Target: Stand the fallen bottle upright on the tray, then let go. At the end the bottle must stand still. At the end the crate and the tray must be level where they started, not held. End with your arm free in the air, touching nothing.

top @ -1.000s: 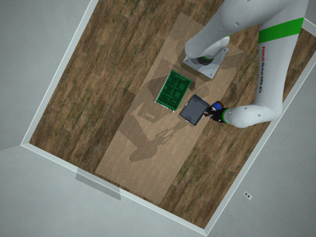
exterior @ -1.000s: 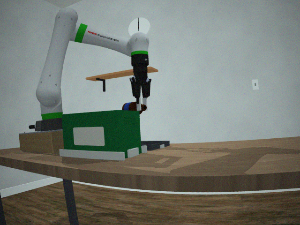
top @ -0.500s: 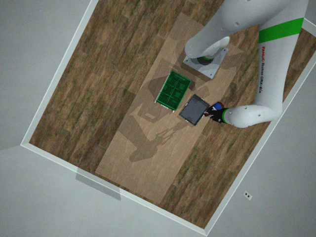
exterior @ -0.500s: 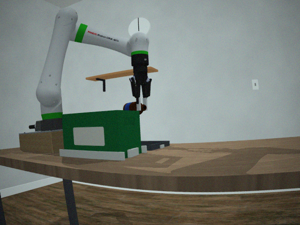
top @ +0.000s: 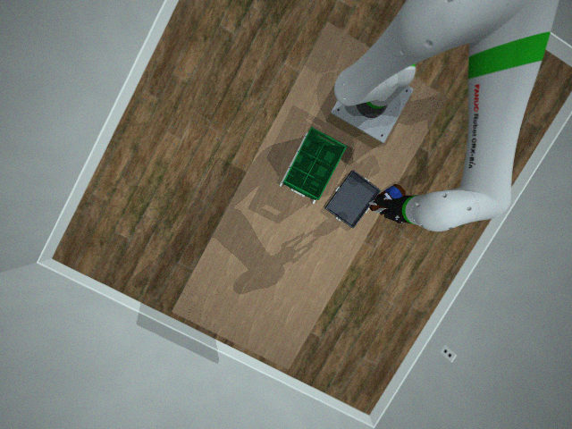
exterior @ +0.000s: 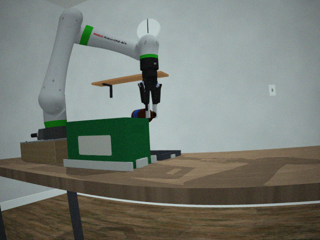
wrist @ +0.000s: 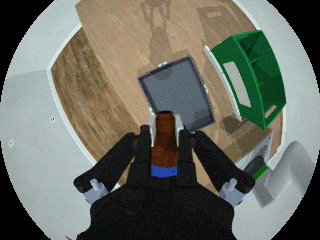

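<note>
Right now the bottle is 4 cm behind my hand, 3 cm to the left of it and 2 cm below it. The rest, counted from my hand: green crate 32 cm to the right, 14 cm below, 8 cm behind; tray 21 cm below, 5 cm to the right, 1 cm behind.
</note>
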